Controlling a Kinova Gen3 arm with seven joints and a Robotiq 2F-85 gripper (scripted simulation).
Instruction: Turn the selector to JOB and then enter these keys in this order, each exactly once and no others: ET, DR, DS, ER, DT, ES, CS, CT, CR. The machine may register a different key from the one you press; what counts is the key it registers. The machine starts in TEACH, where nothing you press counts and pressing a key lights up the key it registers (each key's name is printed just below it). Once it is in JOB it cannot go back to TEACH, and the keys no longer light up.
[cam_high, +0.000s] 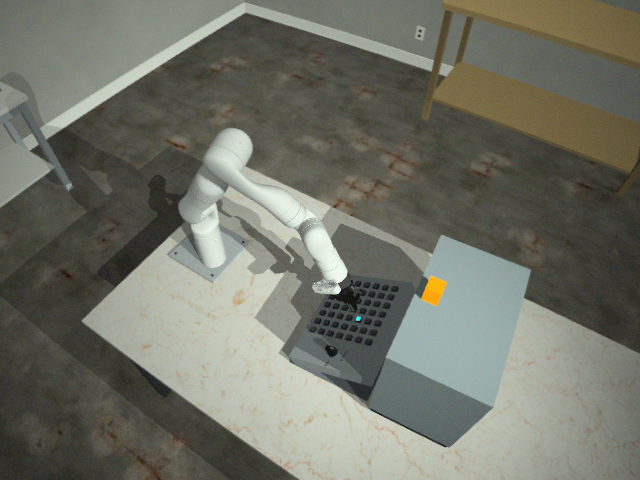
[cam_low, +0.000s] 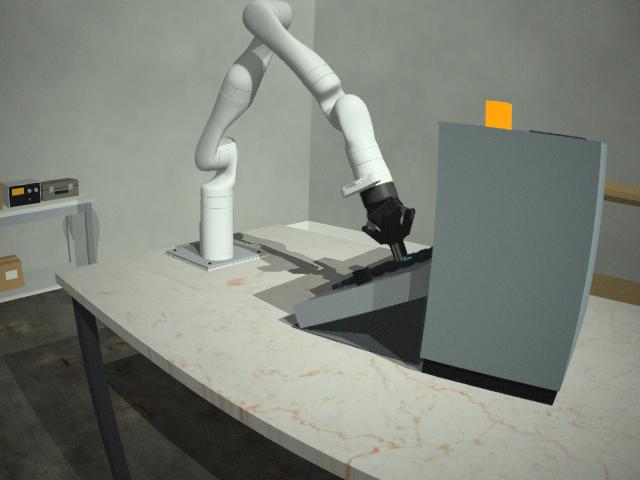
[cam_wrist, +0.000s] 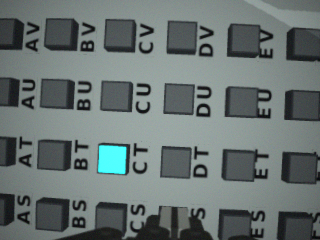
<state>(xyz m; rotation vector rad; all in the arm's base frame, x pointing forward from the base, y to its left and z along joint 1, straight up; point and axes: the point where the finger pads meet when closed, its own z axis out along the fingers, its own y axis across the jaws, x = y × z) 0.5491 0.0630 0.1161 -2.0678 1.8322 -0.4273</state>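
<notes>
My gripper is now 160 mm to the left of the black selector knob, 30 mm short of it and 10 mm above it. From my hand the other things lie so: sloped grey keypad (60 mm below, 40 mm to the right, 40 mm ahead).
</notes>
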